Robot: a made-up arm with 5 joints.
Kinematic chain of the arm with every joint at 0, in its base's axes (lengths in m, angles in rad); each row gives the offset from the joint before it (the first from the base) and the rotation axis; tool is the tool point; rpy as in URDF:
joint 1: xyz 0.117 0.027 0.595 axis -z
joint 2: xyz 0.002 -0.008 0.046 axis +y
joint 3: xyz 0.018 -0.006 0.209 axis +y
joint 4: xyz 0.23 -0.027 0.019 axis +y
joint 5: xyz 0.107 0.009 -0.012 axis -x
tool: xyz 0.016 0 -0.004 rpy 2.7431 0.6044 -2.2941
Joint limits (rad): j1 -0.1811..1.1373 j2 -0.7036..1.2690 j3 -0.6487..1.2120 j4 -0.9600..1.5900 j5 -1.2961..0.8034
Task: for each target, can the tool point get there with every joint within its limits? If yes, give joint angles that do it. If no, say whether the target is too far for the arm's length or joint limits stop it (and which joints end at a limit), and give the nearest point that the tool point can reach.
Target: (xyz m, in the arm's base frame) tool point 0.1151 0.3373 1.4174
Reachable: no: too far | nearest point 0.0306 0.1466 1.1506 | short by 0.339 m
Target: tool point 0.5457 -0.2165 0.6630
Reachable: yes | joints 0.4544 0.7542 -0.3785 -0.0766 -0.3576
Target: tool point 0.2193 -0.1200 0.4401
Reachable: yes | joints 0.7955 0.7458 1.0399 -0.7547 -0.5765
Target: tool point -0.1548 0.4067 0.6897
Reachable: no: joint limits stop it (at a limit: joint 1, joint 2, joint 3, joint 5) | nearest point 0.0513 0.0858 0.5678 | short by 0.400 m
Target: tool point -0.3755 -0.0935 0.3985
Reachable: no: joint limits stop it (at a limit: joint 2, joint 3, joint 5) | nearest point 0.0296 0.0056 0.4986 | short by 0.429 m
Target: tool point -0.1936 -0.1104 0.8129
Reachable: no: joint limits stop it (at a limit: joint 1, joint 2, joint 4, joint 5) | nearest point 0.1346 -0.0941 0.8139 | short by 0.329 m
